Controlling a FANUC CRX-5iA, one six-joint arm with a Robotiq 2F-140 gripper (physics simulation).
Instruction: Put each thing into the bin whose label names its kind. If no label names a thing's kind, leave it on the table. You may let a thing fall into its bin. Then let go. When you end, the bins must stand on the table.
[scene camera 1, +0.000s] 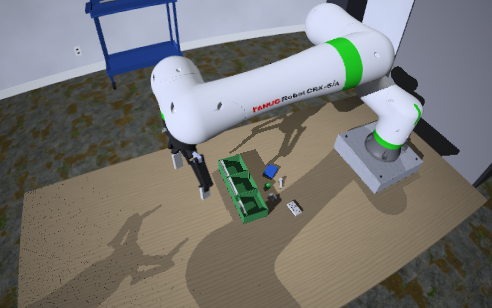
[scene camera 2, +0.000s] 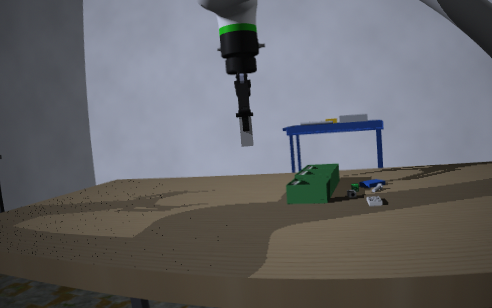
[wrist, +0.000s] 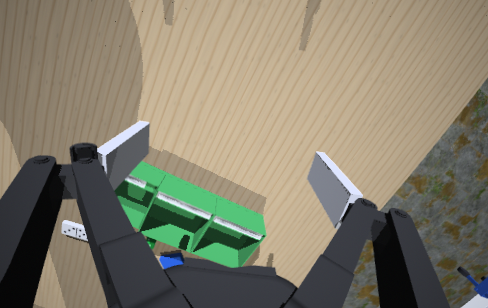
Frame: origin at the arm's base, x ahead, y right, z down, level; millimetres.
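Seen in the pictures: gripper, fingertip midpoint: (scene camera 1: 191, 181) (scene camera 2: 247, 143) (wrist: 232, 152); arm's base at its link origin: (scene camera 1: 381, 148).
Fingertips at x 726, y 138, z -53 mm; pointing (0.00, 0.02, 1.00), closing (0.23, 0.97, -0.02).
Offsets run from my fingertips to a thing's top centre. Level surfaces: height alone.
A row of three joined green bins @[dx -161, dy -21, dz +74 mm] (scene camera 1: 255, 217) (scene camera 2: 307, 193) (wrist: 187, 188) stands upright on the table. Their white label strips are too small to read. Beside the bins, on the robot base's side, lie a blue block @[dx -296, dy +7, dz +111 mm] (scene camera 1: 271, 171) (scene camera 2: 372, 184) (wrist: 171, 260), a small green thing @[dx -251, dy -47, dz +104 mm] (scene camera 1: 268, 185) (scene camera 2: 355, 187) (wrist: 151, 243), a small white bolt-like piece @[dx -300, dy -58, dz +107 mm] (scene camera 1: 281, 182) (scene camera 2: 377, 188), a small dark grey piece @[dx -241, dy -96, dz +109 mm] (scene camera 1: 272, 197) (scene camera 2: 352, 193) and a white domino @[dx -284, dy -169, dz +113 mm] (scene camera 1: 294, 208) (scene camera 2: 374, 201) (wrist: 74, 230). My gripper (scene camera 1: 191, 177) (scene camera 2: 247, 138) (wrist: 232, 152) is wide open and empty, above the table, on the bins' other side.
The robot's grey base block (scene camera 1: 362, 169) stands on the table @[dz +121 mm] (scene camera 1: 120, 200). A blue cart (scene camera 1: 134, 58) (scene camera 2: 332, 128) stands on the floor beyond the table. The table's edge runs down the right of the wrist view. The arm reaches over the table's far side.
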